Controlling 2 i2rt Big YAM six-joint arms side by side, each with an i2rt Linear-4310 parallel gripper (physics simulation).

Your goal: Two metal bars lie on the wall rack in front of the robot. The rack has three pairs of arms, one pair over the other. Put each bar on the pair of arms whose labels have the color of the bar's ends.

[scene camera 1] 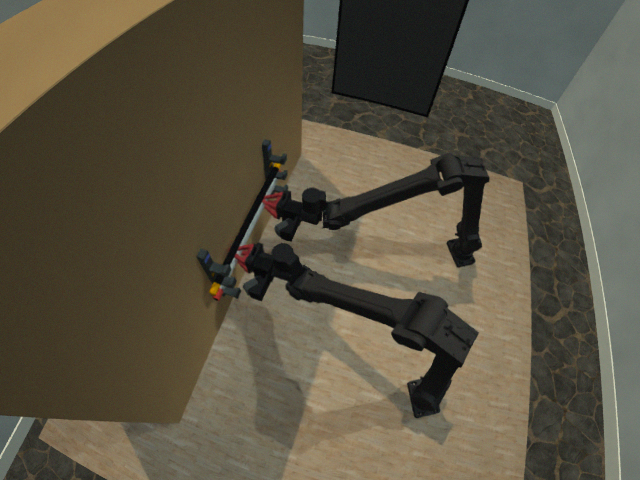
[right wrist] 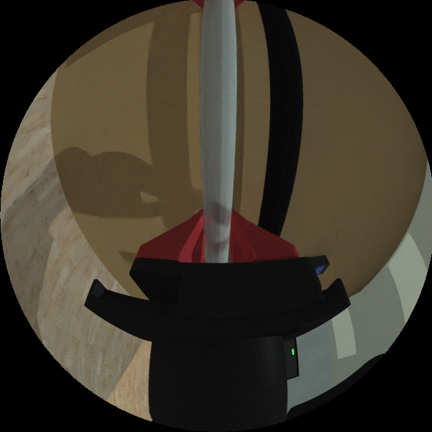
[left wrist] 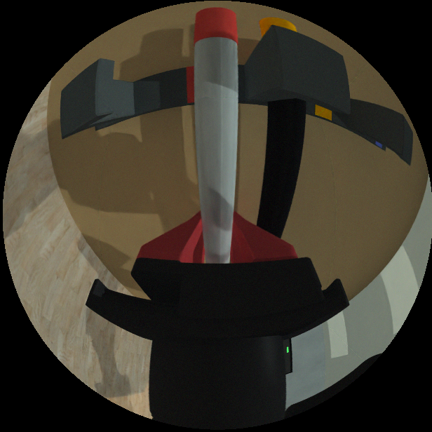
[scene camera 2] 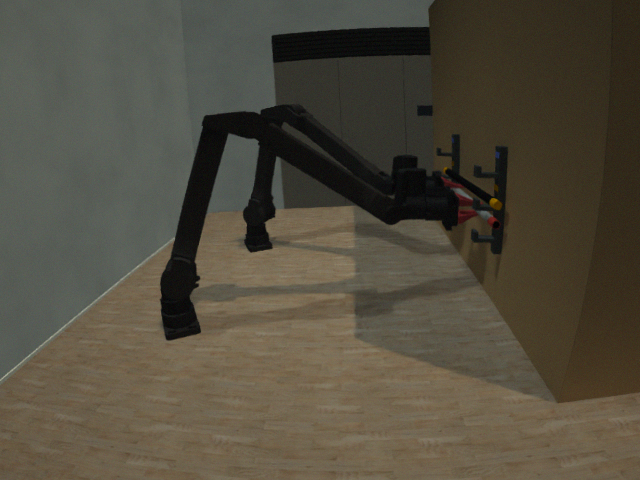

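Seen in the pictures: left gripper, fingertip midpoint: (scene camera 1: pixel 229 251) (scene camera 2: pixel 464 190); left arm's base, link origin: (scene camera 1: pixel 422 397) (scene camera 2: pixel 258 245); right arm's base, link origin: (scene camera 1: pixel 460 252) (scene camera 2: pixel 181 325).
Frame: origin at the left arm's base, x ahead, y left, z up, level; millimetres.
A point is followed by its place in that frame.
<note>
The grey bar with red ends (scene camera 1: pixel 252 227) {x 477, y -562, z 232 mm} (scene camera 2: pixel 492 222) {x 371, y -787, z 226 mm} (left wrist: pixel 216 125) (right wrist: pixel 218 100) is level, between the middle and lowest rack arms. In the left wrist view it crosses the rack upright (left wrist: pixel 172 85) beside the red label (left wrist: pixel 190 85). Whether it touches the lowest arms is unclear. My left gripper (scene camera 1: pixel 239 255) {x 549, y -489, z 228 mm} (left wrist: pixel 217 214) is shut on the grey bar, and my right gripper (scene camera 1: pixel 265 203) {x 450, y -673, z 224 mm} (right wrist: pixel 216 215) is shut on it farther along. The black bar with yellow ends (scene camera 1: pixel 250 217) {x 478, y -571, z 273 mm} (scene camera 2: pixel 471 187) {x 444, y -632, z 271 mm} (left wrist: pixel 285 165) (right wrist: pixel 286 100) lies on the middle arms, by the yellow label (left wrist: pixel 323 112).
The tan wall (scene camera 1: pixel 155 206) {x 613, y -367, z 623 mm} (scene camera 2: pixel 558 180) {x 315, y -992, z 358 mm} stands right behind the rack. The top rack arm (scene camera 2: pixel 485 173) {x 370, y -758, z 332 mm} sits above the black bar, near the blue label (scene camera 2: pixel 497 155) {x 402, y -762, z 370 mm}. The lowest rack arm (scene camera 2: pixel 481 237) {x 372, y -753, z 181 mm} is just below the grey bar's red end.
</note>
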